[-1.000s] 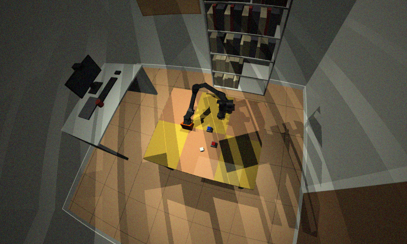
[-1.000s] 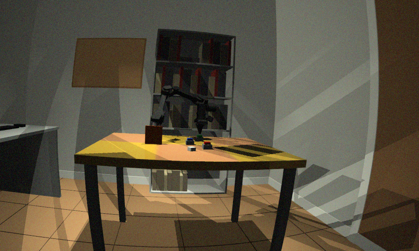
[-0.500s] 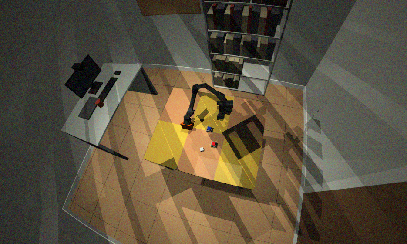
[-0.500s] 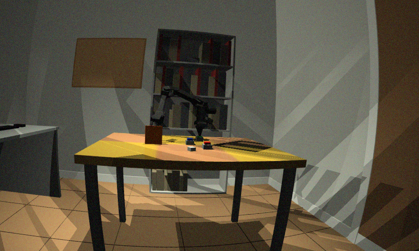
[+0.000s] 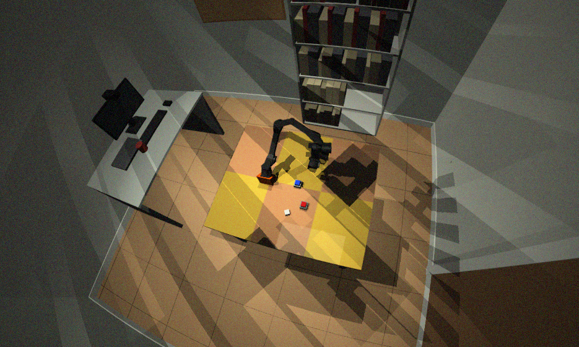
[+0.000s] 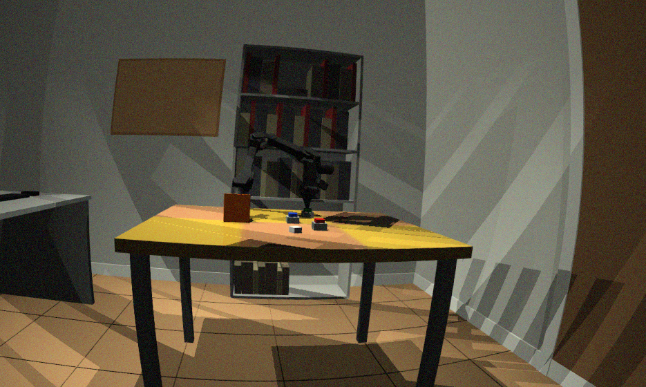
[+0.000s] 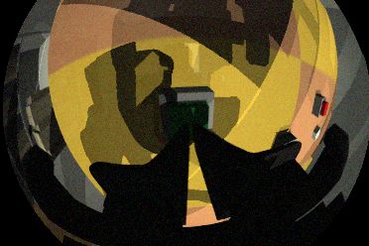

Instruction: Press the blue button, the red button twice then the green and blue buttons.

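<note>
My gripper tip is 10 mm above the green button. Round my gripper tip: small white block: 120 mm behind, 390 mm to the right, 30 mm below; red button: 20 mm behind, 320 mm to the right, 10 mm below; blue button: 100 mm behind, 180 mm to the right, 10 mm below.
</note>
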